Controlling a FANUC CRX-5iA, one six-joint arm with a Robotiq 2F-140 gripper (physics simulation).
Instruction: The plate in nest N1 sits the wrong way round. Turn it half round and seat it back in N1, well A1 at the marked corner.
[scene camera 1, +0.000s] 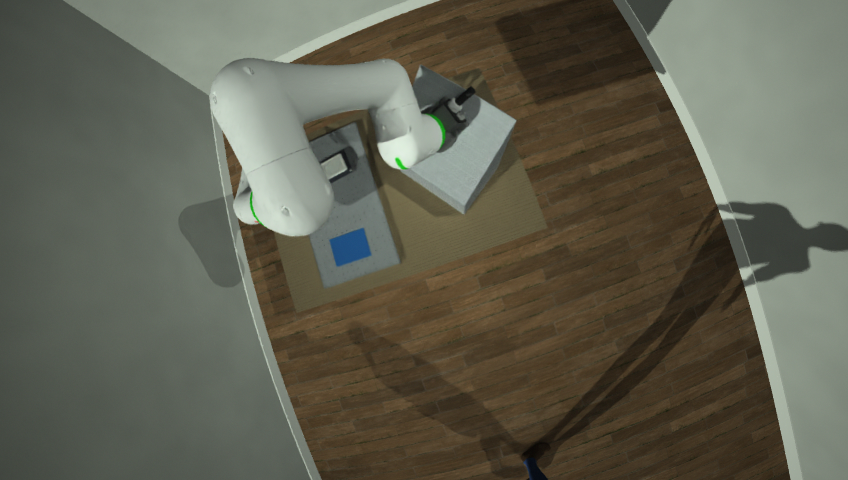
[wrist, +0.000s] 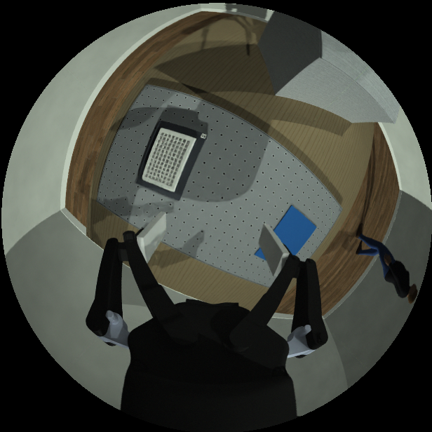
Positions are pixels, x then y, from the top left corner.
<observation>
The gripper shows in the wrist view (213, 228). The same spot on a blue rectangle: (wrist: 294, 229) is (scene camera 1: 357, 243).
</observation>
